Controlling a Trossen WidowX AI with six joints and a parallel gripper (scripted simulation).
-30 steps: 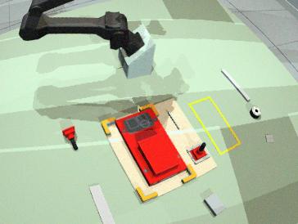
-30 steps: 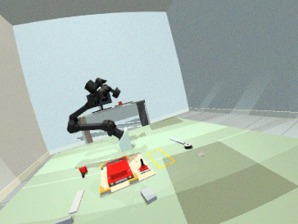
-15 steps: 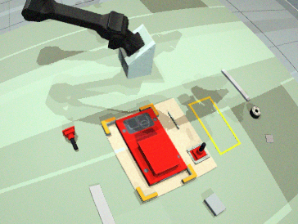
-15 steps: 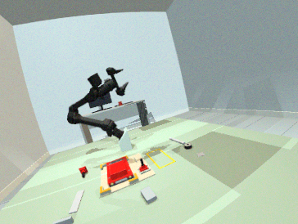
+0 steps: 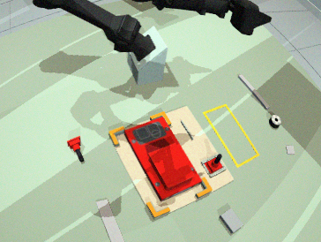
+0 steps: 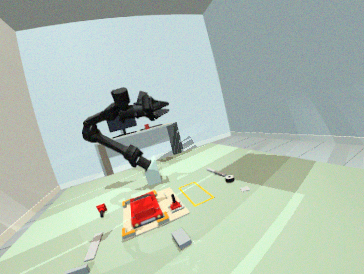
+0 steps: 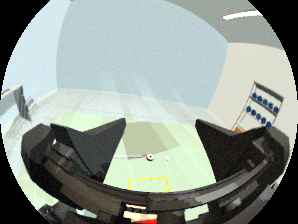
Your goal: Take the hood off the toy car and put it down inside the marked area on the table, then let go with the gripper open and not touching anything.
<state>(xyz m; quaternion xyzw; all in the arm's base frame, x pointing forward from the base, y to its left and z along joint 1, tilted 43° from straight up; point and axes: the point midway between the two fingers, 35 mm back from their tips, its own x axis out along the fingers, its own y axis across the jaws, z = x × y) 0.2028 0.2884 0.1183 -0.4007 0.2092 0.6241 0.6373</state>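
My gripper tip is 33 cm above the red hood, 20 cm to the left of it and 13 cm short of it. From my gripper tip the other things lie so: grey square 37 cm below, 19 cm ahead, 18 cm to the left; black wheel 36 cm below, 17 cm to the left, 8 cm ahead.
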